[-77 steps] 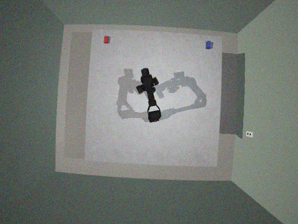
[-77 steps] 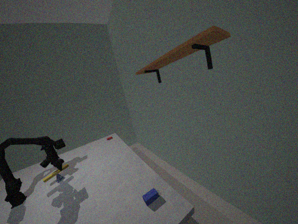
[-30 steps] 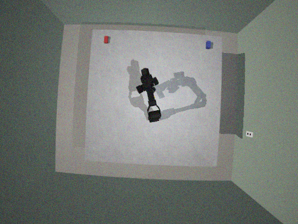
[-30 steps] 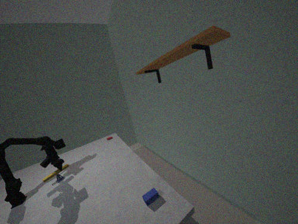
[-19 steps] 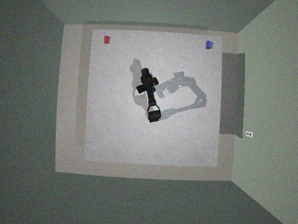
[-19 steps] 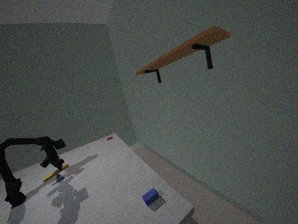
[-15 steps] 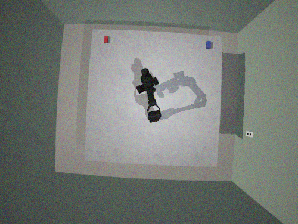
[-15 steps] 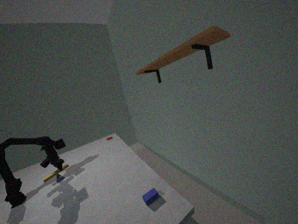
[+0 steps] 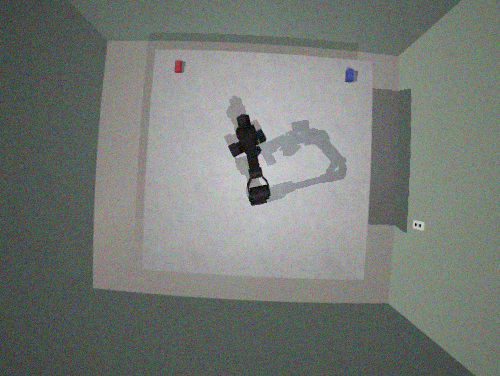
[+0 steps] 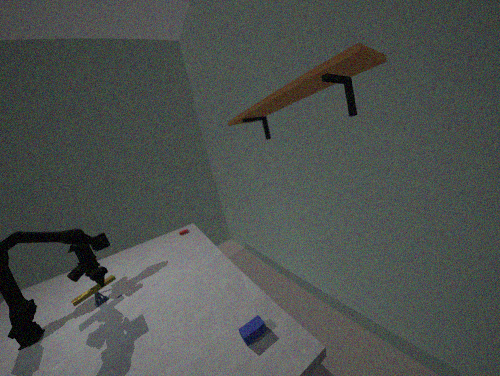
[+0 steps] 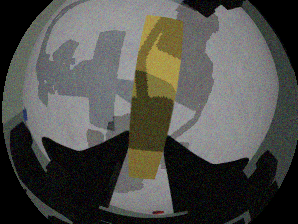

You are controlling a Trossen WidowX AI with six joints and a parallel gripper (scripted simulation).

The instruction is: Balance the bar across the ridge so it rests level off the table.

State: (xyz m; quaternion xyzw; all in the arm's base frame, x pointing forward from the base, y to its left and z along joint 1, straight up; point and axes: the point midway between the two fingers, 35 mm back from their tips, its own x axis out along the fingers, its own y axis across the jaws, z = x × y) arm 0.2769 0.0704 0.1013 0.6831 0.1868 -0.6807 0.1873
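My gripper tip is 3 cm past the yellow bar and 1 cm to the left of it. The rest, counted from my gripper tip: blue block (46 cm ahead, 57 cm to the right, 5 cm below); red block (46 cm ahead, 43 cm to the left, 6 cm below); ridge (2 cm behind, 1 cm to the right, 1 cm below).
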